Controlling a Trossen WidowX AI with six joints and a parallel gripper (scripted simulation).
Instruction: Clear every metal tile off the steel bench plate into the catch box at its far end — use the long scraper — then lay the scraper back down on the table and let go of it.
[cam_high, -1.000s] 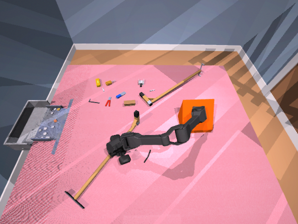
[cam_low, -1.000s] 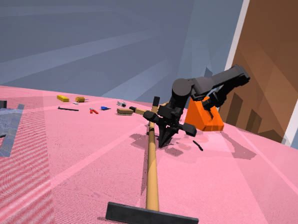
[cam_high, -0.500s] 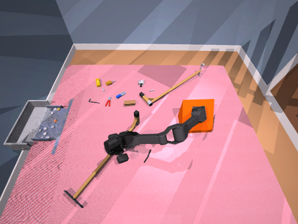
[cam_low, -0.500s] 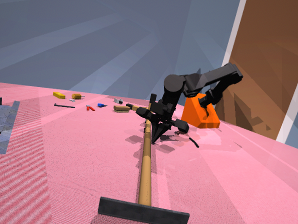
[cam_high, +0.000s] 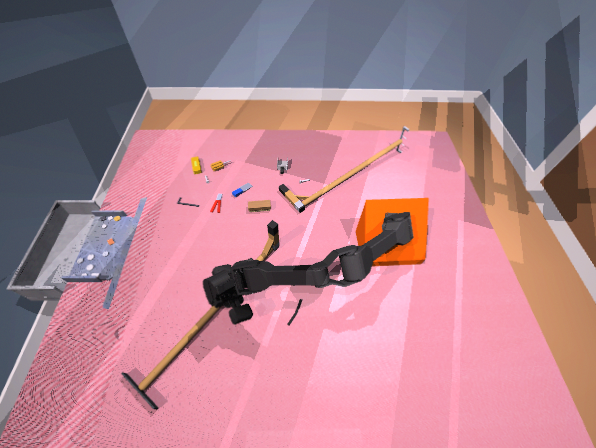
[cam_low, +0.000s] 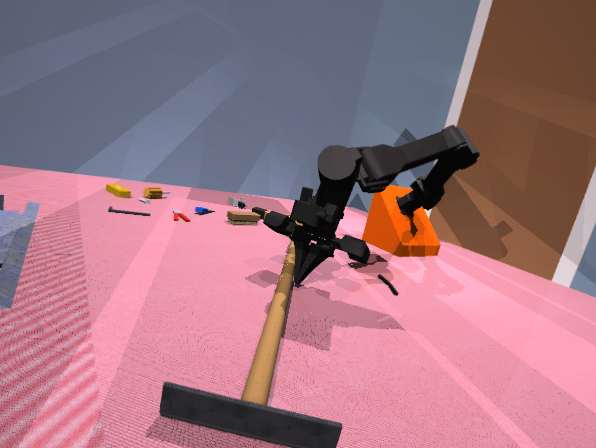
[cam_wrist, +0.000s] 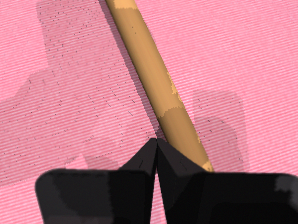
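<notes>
The long scraper is 50 mm above my gripper tip and 20 mm ahead of it. Also, from my gripper tip: wooden block: 400 mm to the right, 70 mm behind; then black strip: 220 mm behind, 10 mm to the left, 10 mm below; then hex key: 420 mm to the right, 240 mm ahead, 10 mm below.
</notes>
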